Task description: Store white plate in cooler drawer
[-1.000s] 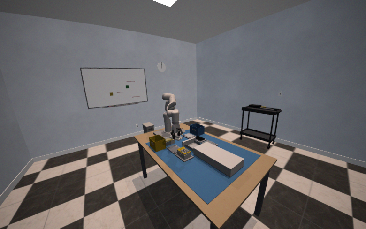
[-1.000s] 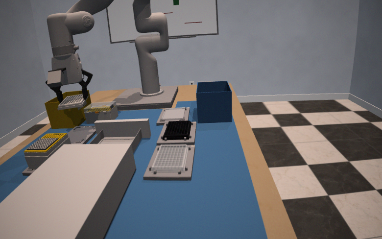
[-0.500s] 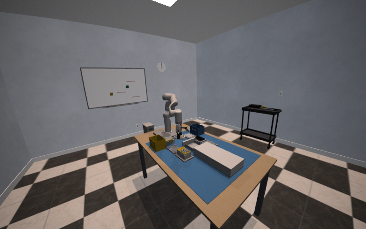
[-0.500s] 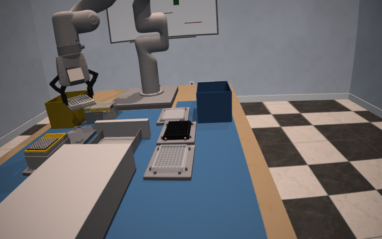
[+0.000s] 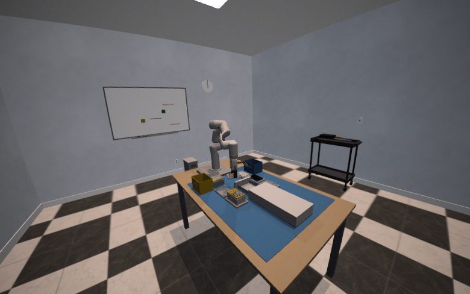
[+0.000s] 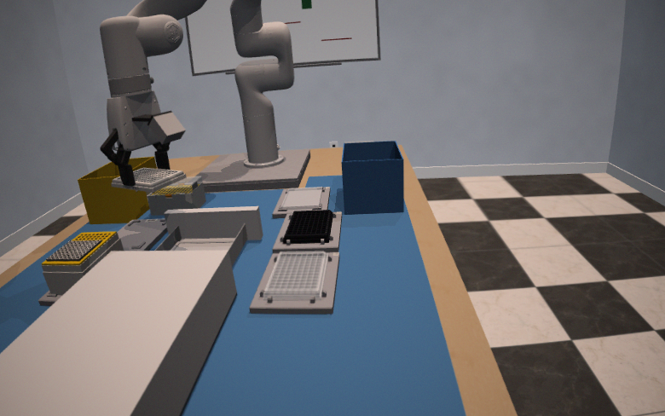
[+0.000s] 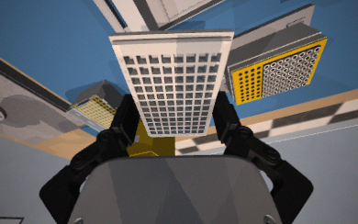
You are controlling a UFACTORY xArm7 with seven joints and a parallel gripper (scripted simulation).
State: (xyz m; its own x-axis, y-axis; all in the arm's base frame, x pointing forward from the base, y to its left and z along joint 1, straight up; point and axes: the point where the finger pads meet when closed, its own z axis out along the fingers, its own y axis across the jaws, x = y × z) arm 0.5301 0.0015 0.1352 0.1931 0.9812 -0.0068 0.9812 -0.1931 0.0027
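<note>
Now: hand 60 mm short of the drawer, 120 mm to the right of it and 140 mm above it. Also, from my hand: yellow tip box 150 mm ahead, 70 mm to the right, 100 mm below; then yellow bin 170 mm behind, 250 mm to the right, 120 mm below; then white plate 10 mm below.
</note>
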